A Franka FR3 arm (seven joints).
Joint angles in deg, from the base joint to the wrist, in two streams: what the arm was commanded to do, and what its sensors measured. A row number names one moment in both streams.
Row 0, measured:
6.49, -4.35, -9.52, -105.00, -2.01, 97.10, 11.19
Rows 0 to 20, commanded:
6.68, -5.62, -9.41, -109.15, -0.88, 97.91, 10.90
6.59, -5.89, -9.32, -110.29, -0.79, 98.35, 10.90
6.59, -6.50, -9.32, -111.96, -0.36, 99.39, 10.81
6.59, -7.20, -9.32, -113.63, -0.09, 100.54, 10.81
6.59, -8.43, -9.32, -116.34, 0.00, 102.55, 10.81
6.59, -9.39, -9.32, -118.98, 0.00, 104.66, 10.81
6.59, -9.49, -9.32, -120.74, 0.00, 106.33, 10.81
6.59, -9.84, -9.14, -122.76, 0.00, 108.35, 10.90
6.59, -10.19, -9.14, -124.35, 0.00, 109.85, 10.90
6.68, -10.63, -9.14, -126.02, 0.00, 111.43, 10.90
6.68, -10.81, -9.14, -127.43, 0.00, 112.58, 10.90
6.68, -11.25, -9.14, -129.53, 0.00, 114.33, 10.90
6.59, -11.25, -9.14, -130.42, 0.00, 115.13, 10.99
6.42, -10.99, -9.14, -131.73, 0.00, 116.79, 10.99
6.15, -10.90, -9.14, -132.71, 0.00, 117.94, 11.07
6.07, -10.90, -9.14, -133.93, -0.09, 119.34, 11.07
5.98, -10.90, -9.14, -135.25, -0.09, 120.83, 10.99
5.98, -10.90, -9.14, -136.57, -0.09, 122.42, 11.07
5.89, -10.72, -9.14, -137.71, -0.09, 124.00, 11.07
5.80, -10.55, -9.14, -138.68, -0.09, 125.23, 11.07
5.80, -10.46, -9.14, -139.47, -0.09, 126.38, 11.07
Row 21, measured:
6.35, -8.97, -9.41, -134.97, -1.13, 121.74, 11.14
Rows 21 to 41, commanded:
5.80, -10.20, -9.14, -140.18, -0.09, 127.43, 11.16
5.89, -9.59, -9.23, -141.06, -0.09, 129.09, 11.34
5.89, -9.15, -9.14, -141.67, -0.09, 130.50, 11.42
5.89, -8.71, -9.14, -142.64, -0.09, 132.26, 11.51
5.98, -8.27, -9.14, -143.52, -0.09, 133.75, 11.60
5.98, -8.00, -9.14, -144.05, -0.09, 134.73, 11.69
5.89, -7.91, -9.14, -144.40, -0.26, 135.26, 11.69
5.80, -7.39, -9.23, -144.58, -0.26, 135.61, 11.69
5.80, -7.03, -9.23, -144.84, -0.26, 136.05, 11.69
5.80, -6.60, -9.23, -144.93, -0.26, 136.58, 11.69
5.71, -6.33, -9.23, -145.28, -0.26, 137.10, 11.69
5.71, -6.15, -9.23, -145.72, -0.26, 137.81, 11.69
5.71, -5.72, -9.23, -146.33, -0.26, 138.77, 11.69
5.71, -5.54, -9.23, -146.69, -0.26, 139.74, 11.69
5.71, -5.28, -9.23, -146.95, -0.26, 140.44, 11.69
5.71, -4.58, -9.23, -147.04, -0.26, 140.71, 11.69
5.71, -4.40, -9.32, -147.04, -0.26, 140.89, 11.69
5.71, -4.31, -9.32, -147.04, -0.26, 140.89, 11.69
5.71, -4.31, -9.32, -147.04, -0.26, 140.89, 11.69
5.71, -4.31, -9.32, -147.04, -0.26, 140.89, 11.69
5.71, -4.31, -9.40, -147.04, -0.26, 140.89, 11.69
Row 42, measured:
6.28, -4.07, -9.67, -146.02, -1.13, 139.19, 11.40
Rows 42 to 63, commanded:
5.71, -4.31, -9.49, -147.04, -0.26, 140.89, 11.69
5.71, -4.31, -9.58, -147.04, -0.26, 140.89, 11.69
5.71, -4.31, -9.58, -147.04, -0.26, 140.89, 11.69
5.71, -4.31, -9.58, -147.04, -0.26, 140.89, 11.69
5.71, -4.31, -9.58, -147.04, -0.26, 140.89, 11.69
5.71, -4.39, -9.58, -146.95, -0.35, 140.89, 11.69
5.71, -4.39, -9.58, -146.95, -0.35, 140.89, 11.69
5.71, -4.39, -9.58, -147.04, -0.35, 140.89, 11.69
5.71, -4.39, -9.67, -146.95, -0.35, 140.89, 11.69
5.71, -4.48, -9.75, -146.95, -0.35, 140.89, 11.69
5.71, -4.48, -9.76, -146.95, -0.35, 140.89, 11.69
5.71, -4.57, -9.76, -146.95, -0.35, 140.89, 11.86
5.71, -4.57, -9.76, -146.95, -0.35, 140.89, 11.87
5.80, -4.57, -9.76, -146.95, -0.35, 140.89, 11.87
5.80, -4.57, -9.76, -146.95, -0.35, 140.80, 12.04
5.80, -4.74, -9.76, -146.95, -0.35, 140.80, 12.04
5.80, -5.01, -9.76, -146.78, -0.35, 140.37, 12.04
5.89, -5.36, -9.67, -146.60, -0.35, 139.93, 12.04
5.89, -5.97, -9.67, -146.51, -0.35, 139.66, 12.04
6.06, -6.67, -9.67, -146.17, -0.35, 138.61, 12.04
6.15, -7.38, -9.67, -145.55, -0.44, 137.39, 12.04
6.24, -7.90, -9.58, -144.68, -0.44, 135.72, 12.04
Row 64, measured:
6.25, -6.59, -10.04, -145.79, -1.13, 138.44, 12.46
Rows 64 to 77, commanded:
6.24, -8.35, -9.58, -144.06, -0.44, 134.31, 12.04
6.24, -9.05, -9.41, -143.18, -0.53, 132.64, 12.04
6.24, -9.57, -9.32, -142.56, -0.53, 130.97, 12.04
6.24, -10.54, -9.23, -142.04, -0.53, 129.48, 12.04
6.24, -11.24, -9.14, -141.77, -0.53, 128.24, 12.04
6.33, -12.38, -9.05, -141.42, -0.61, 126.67, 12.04
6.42, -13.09, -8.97, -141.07, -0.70, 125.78, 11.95
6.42, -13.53, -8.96, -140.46, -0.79, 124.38, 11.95
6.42, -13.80, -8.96, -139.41, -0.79, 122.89, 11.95
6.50, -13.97, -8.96, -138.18, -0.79, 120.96, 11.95
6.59, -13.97, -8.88, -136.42, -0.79, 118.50, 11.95
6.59, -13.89, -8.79, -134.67, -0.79, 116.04, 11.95
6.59, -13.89, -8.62, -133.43, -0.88, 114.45, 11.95
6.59, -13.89, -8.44, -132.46, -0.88, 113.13, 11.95
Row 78, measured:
6.43, -13.67, -8.97, -136.23, -1.14, 118.24, 12.36
